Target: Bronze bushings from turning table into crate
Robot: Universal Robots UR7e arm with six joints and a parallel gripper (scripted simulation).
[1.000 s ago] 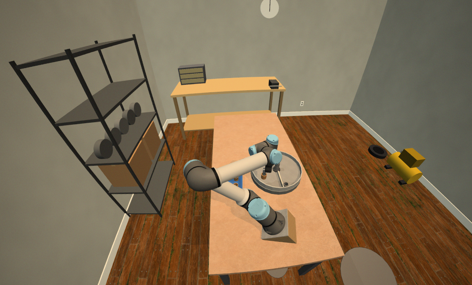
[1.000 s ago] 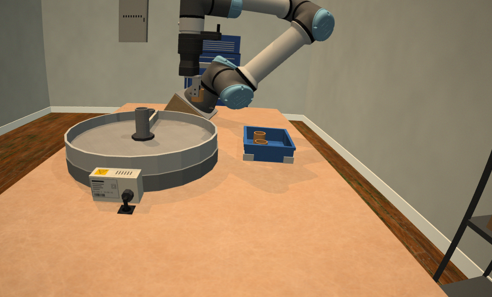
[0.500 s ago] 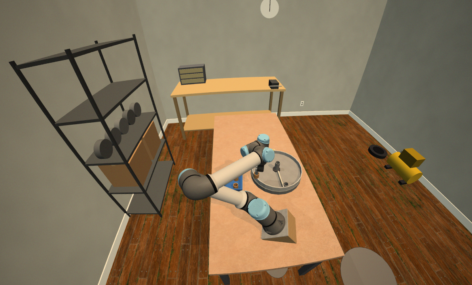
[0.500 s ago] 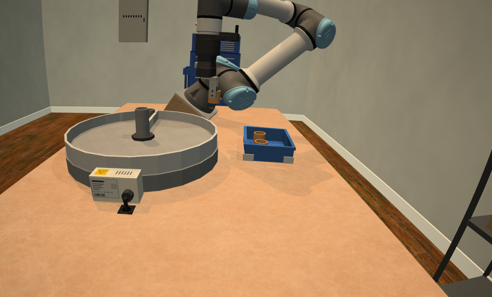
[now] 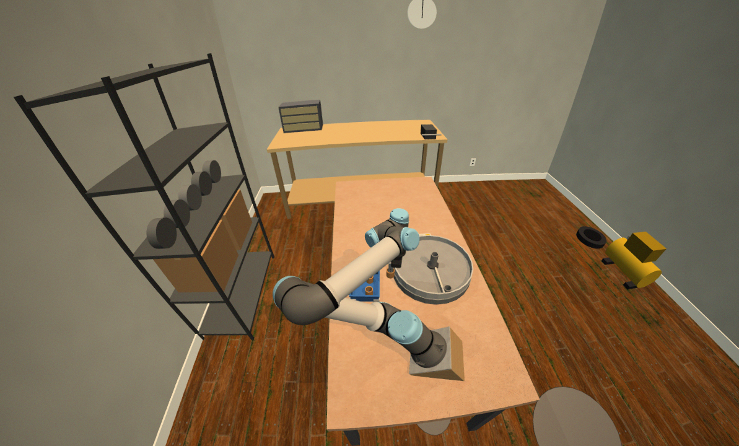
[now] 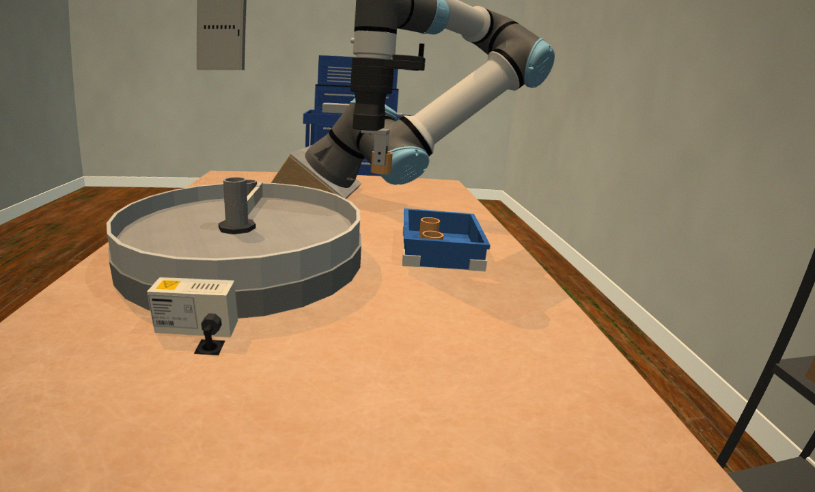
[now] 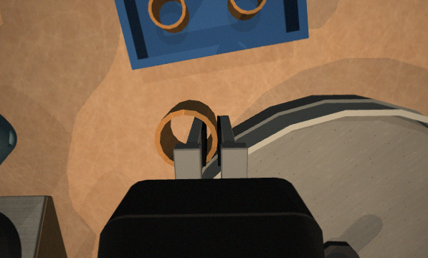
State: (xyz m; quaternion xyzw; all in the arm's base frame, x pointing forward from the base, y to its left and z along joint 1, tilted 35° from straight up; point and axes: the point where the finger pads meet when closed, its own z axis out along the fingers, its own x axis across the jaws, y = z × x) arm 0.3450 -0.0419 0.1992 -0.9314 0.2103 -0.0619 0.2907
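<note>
The blue crate lies 4 cm ahead of my hand, 12 cm to the left of it and 15 cm below it. From my hand the other things lie so: turning table (7 cm ahead, 25 cm to the right, 12 cm below).
</note>
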